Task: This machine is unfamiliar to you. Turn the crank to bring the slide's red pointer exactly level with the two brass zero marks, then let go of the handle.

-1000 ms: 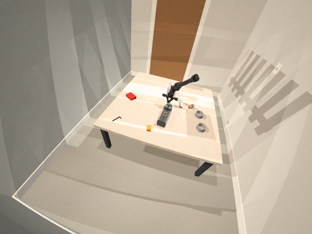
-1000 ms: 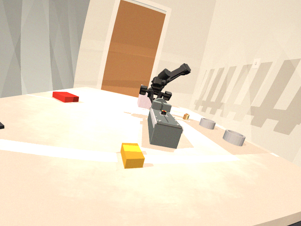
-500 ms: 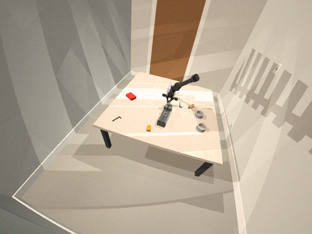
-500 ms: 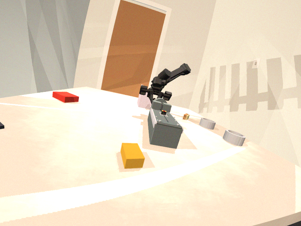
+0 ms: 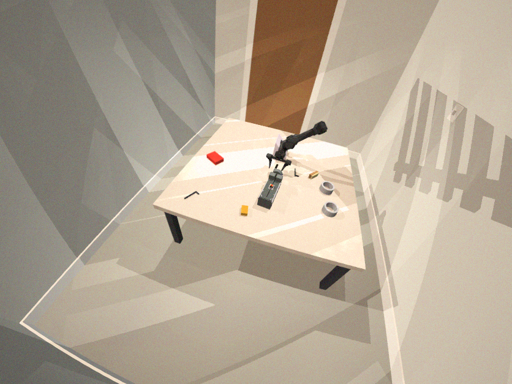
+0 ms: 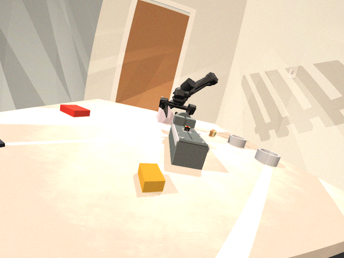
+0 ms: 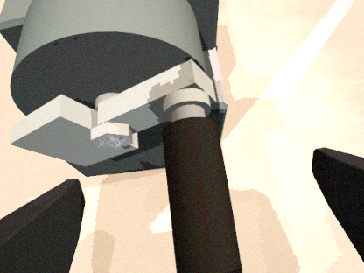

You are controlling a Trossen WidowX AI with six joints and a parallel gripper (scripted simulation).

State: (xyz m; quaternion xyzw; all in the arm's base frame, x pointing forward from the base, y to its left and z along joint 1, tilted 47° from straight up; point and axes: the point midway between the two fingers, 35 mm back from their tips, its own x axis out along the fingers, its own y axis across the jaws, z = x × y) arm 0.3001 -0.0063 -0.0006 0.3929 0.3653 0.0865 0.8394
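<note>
Right now my gripper tip is 2 cm past the dark brown crank handle and 2 cm below it. The rest, counted from my gripper tip: red pointer 17 cm ahead, 1 cm to the left; yellow block 37 cm ahead, 12 cm to the right, 7 cm below; tan block 14 cm behind, 31 cm to the left, 6 cm below.
</note>
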